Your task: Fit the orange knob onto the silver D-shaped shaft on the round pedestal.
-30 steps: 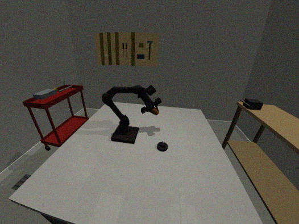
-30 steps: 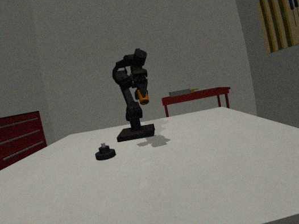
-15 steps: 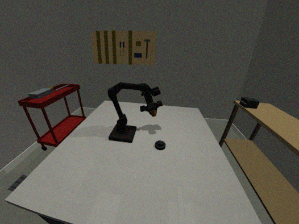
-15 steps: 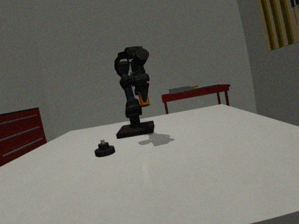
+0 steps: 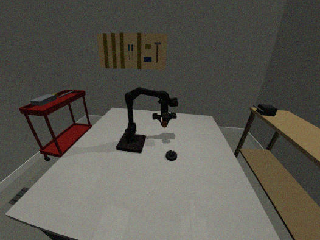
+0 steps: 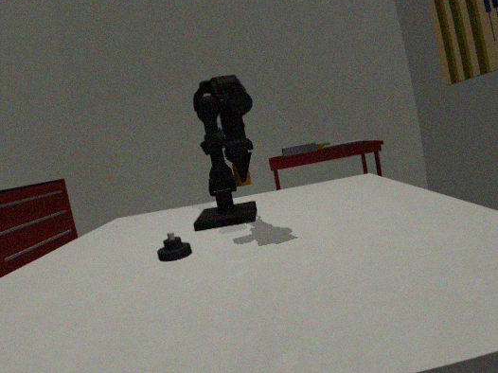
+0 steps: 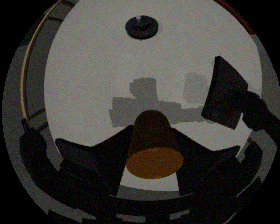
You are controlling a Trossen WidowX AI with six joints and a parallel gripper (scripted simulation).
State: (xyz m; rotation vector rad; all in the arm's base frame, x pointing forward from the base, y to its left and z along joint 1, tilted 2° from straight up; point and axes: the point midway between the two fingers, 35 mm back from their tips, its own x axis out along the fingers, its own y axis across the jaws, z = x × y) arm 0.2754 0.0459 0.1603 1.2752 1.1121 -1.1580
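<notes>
Right now my gripper tip is 21 cm to the left of the black round pedestal, 11 cm above it and 4 cm short of it. Round my gripper tip: orange knob: 3 cm above.
</notes>
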